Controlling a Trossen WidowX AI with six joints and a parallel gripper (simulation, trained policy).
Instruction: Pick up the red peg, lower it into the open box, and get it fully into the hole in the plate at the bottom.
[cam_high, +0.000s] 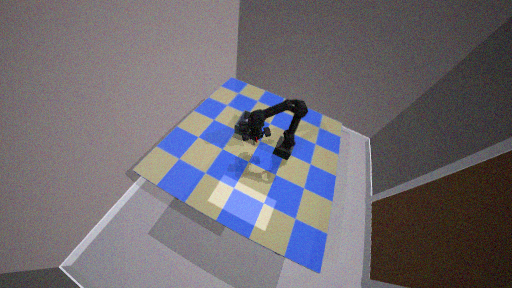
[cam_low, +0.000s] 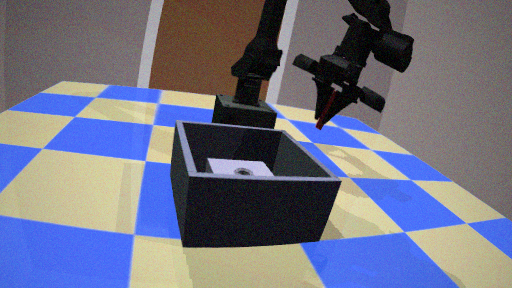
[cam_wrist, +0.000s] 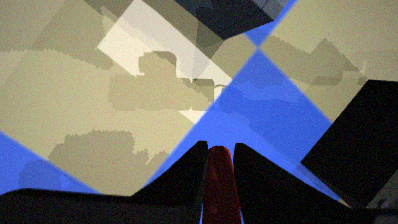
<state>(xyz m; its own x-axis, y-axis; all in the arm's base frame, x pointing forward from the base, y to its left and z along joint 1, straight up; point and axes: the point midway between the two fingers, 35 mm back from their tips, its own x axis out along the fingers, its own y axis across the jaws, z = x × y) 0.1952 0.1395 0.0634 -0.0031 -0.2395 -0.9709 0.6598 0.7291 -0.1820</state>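
The grey plate is 140 mm ahead of my gripper tip, 130 mm to the right of it and 70 mm below it. From my gripper tip the other things lie so: red peg (20 mm above, 10 mm to the left, 10 mm behind); dark box (140 mm ahead, 130 mm to the right, 90 mm below).
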